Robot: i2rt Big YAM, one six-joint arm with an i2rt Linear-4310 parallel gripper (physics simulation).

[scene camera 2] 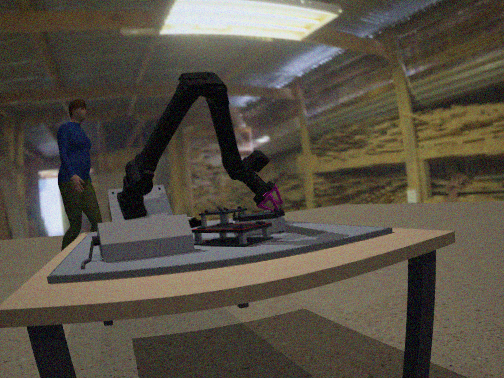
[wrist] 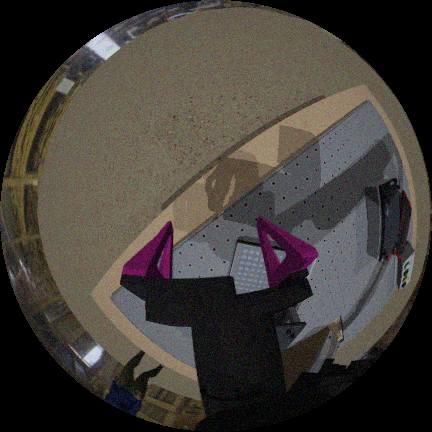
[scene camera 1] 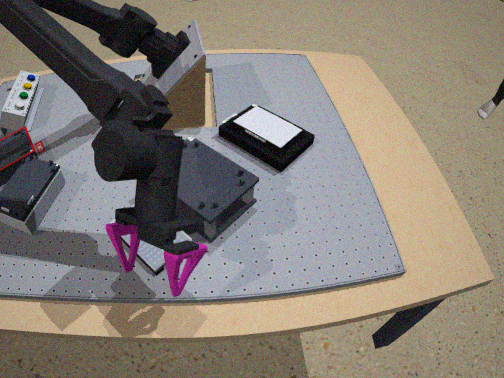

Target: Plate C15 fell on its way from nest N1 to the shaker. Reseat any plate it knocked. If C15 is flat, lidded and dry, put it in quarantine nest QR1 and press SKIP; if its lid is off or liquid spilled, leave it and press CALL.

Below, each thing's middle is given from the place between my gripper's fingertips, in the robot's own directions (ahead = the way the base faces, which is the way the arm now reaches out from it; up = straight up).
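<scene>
Flat grey plate (scene camera 1: 153, 256): 4 cm below my hand, 1 cm to the left of it, 12 cm behind it. Shaker (scene camera 1: 37, 183): 2 cm below my hand, 24 cm to the right of it and 25 cm behind it.
</scene>
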